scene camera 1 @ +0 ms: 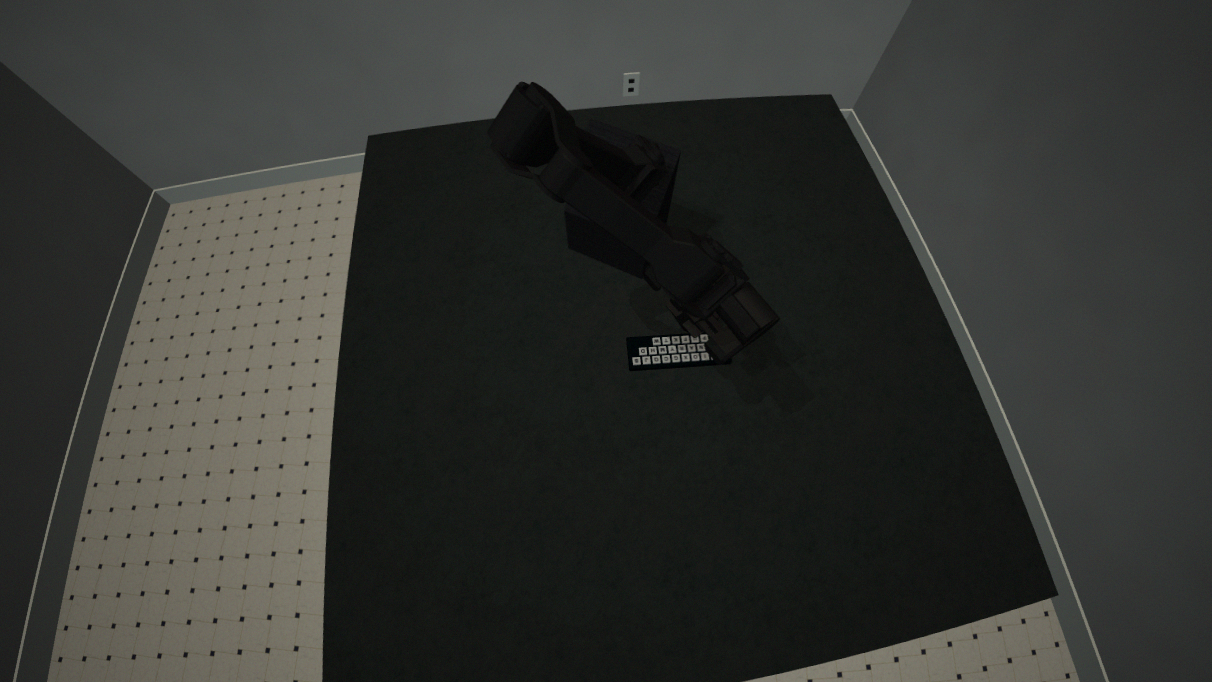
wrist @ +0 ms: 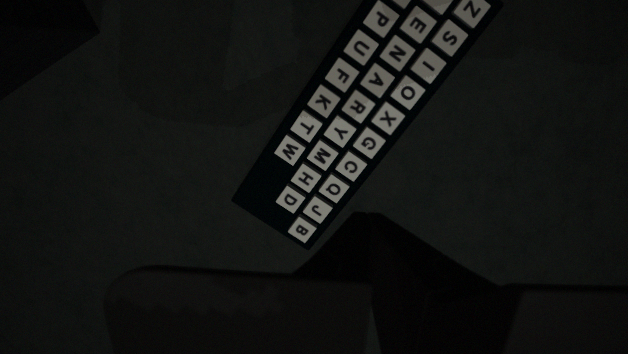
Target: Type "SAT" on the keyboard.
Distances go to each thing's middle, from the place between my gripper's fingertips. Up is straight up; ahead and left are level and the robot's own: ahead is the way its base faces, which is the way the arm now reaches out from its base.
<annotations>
The black keyboard (scene camera 1: 661, 351) is 13 cm below my hand, 1 cm to the left of it and 1 cm behind it.
</annotations>
